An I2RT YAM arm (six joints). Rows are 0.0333 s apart.
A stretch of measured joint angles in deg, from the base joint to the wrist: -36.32 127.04 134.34 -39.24 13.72 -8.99; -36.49 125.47 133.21 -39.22 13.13 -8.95; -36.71 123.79 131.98 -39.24 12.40 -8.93; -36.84 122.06 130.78 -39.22 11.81 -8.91; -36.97 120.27 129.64 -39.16 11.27 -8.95; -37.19 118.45 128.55 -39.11 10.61 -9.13; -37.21 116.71 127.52 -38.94 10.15 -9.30; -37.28 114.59 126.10 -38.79 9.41 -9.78; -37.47 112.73 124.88 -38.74 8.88 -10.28; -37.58 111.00 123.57 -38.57 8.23 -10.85; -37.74 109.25 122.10 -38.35 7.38 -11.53; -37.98 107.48 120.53 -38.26 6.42 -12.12
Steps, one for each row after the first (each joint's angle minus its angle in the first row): -0.17 -1.57 -1.13 0.02 -0.59 0.04; -0.39 -3.25 -2.36 0.00 -1.32 0.06; -0.52 -4.98 -3.56 0.02 -1.91 0.08; -0.65 -6.77 -4.70 0.08 -2.45 0.04; -0.87 -8.59 -5.79 0.13 -3.11 -0.14; -0.89 -10.33 -6.82 0.30 -3.57 -0.31; -0.96 -12.45 -8.24 0.45 -4.31 -0.79; -1.15 -14.31 -9.46 0.50 -4.84 -1.29; -1.26 -16.04 -10.77 0.67 -5.49 -1.86; -1.42 -17.79 -12.24 0.89 -6.34 -2.54; -1.66 -19.56 -13.81 0.98 -7.30 -3.13
